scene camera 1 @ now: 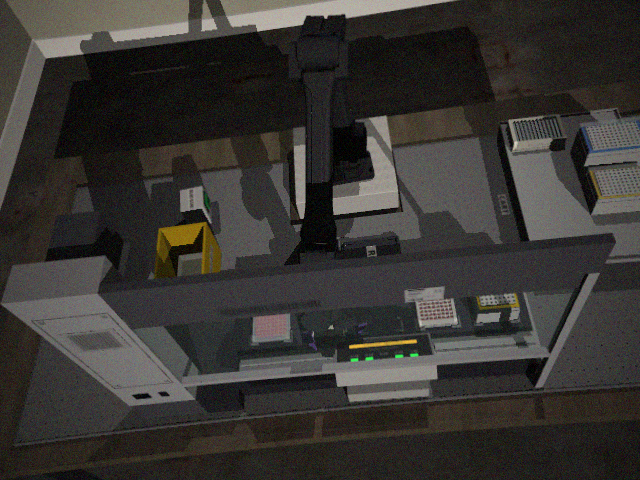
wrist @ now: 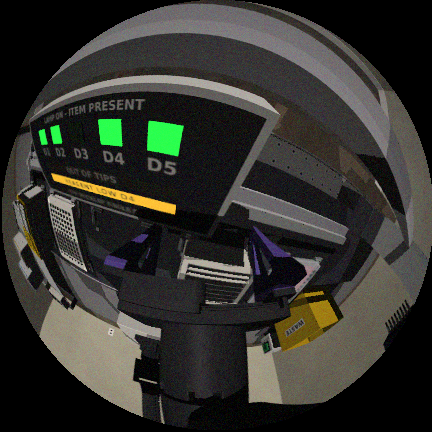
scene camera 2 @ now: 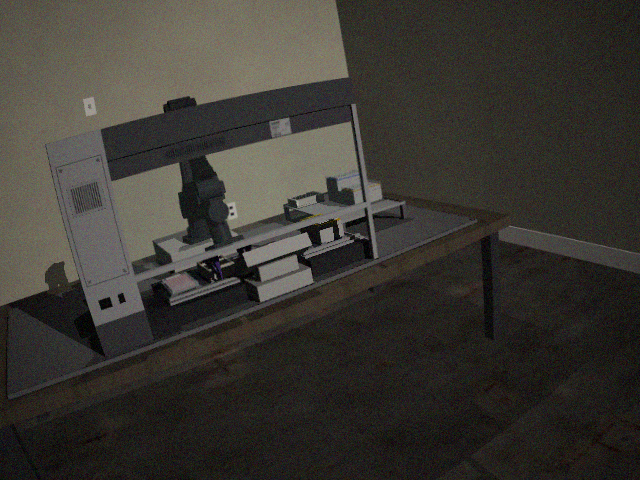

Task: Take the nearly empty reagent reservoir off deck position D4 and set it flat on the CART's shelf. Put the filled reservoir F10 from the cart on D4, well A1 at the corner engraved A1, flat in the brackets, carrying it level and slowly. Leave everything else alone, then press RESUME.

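Where they show: gripper, fingertip midpoint: (scene camera 1: 337, 342) (scene camera 2: 235, 274); arm's base, origin of the base link: (scene camera 1: 350, 169) (wrist: 153, 341).
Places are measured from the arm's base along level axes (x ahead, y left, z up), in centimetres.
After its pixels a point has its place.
Observation:
The nearly empty reservoir (wrist: 217, 280) {x 42.4, y -13.0, z 1.6 cm}, a pale ribbed trough, sits at D4 between my fingers in the wrist view; its far part is dark and partly shadowed. My gripper (wrist: 205, 227) {x 48.4, y -10.6, z -0.1 cm} (scene camera 1: 337, 333) {x 48.4, y -10.6, z -0.1 cm} is open around it, a purple finger at each side, low over the deck. In scene camera 2 a purple finger shows near the reservoir, but details are too small to tell. A pale reservoir with dark ribs (scene camera 1: 536, 133) {x 2.2, y 47.8, z 2.8 cm} (scene camera 2: 303, 199) {x 4.7, y 44.7, z 2.8 cm} stands on the corner of the cart (scene camera 1: 542, 193) {x 18.9, y 44.2, z -0.1 cm}; its label is unreadable. The status panel (wrist: 200, 135) {x 56.6, y -9.0, z 7.4 cm} (scene camera 1: 382, 351) lights REAGENT LOW D4 and lamps D1, D2, D4, D5.
A pink plate (scene camera 1: 271, 328) (scene camera 2: 179, 282) is at D5; a tip rack (scene camera 1: 436, 311) (wrist: 67, 232) and yellow-rimmed box (scene camera 1: 496, 307) stand on the other side. A yellow waste bin (scene camera 1: 210, 253) {x 20.9, y -37.7, z 3.1 cm} (wrist: 310, 322) {x 28.5, y -38.1, z 4.3 cm} is near D5. The gantry beam (scene camera 1: 361, 279) {x 60.2, y -3.8, z 45.6 cm} crosses above. Boxes (scene camera 1: 615, 180) {x 23.9, y 57.1, z 7.0 cm} stand on the cart.

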